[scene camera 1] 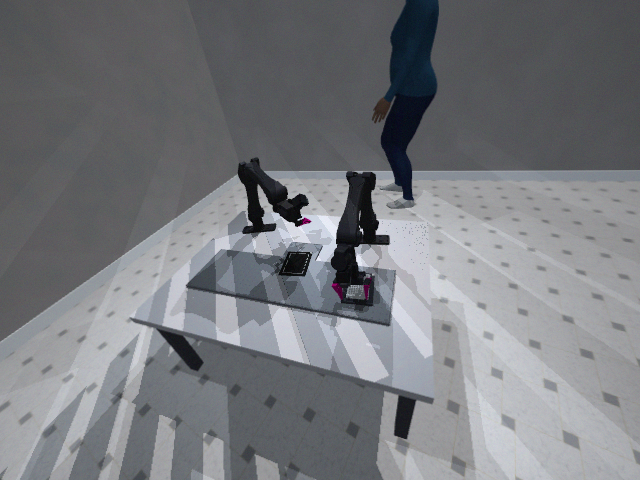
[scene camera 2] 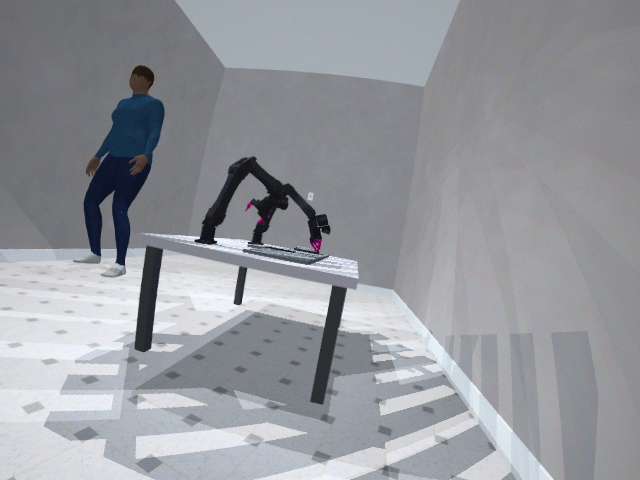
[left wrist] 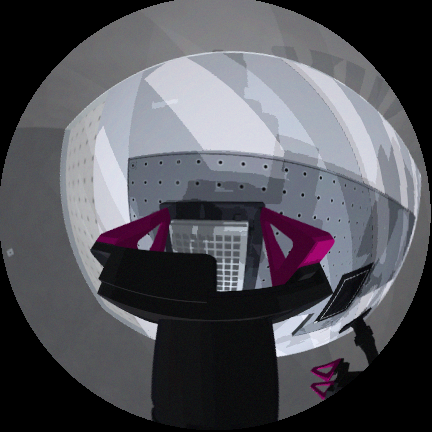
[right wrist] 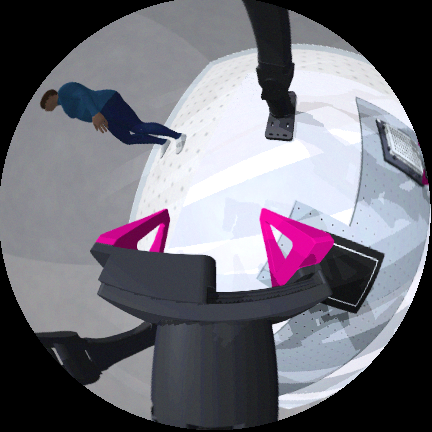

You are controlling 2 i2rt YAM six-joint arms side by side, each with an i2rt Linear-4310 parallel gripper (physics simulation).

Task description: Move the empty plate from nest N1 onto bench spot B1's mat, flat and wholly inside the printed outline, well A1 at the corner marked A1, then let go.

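Pixels of known places: left gripper, fingertip midpoint: (scene camera 1: 354,299) (scene camera 2: 318,250) (left wrist: 214,212); right gripper, fingertip midpoint: (scene camera 1: 308,213) (scene camera 2: 251,216) (right wrist: 214,213); left arm's base, origin of the base link: (scene camera 1: 369,240) (right wrist: 282,112); right arm's base, origin of the base link: (scene camera 1: 259,229) (scene camera 2: 206,242) (left wrist: 355,319).
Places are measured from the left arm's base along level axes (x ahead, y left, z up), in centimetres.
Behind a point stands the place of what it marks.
The pale, gridded plate (scene camera 1: 356,291) {z 3.5, x 38.7, y -3.0 cm} (left wrist: 232,240) {z 3.9, x 39.9, y -5.3 cm} (right wrist: 404,145) sits in a dark nest (scene camera 1: 356,302) {z 2.4, x 43.2, y -2.6 cm} (left wrist: 255,250) {z 2.5, x 37.9, y -8.0 cm} at the right of the deck in scene camera 1. My left gripper (scene camera 1: 354,297) {z 3.4, x 42.7, y -3.5 cm} (scene camera 2: 316,249) {z 3.4, x 42.7, y -3.5 cm} (left wrist: 214,212) {z 3.4, x 42.7, y -3.5 cm} is open, pointing down, with one finger on either side of the plate; whether they touch it is unclear. The black mat with a white outline (scene camera 1: 297,264) {z 1.5, x 22.9, y -32.4 cm} (left wrist: 345,295) {z 1.5, x 22.3, y -33.2 cm} (right wrist: 355,270) {z 1.5, x 24.0, y -31.7 cm} lies left of the nest in scene camera 1, with no plate on it; its A1 mark is unreadable. My right gripper (scene camera 1: 306,221) {z 16.7, x 1.3, y -29.9 cm} (scene camera 2: 253,214) {z 16.7, x 1.3, y -29.9 cm} (right wrist: 214,213) {z 16.7, x 1.3, y -29.9 cm} is open and empty, raised behind the mat.
A grey perforated deck (scene camera 1: 237,273) {z 1.3, x 31.1, y -60.3 cm} (left wrist: 200,172) {z 1.3, x 46.7, y -1.7 cm} lies on the white table (scene camera 1: 258,335) {z 0.0, x 60.2, y -36.9 cm} (scene camera 2: 180,246) {z -1.5, x -8.1, y -91.1 cm} and bears the nest. A person in a blue top (scene camera 1: 416,67) (scene camera 2: 136,124) (right wrist: 87,102) stands beyond the table in scene camera 1.
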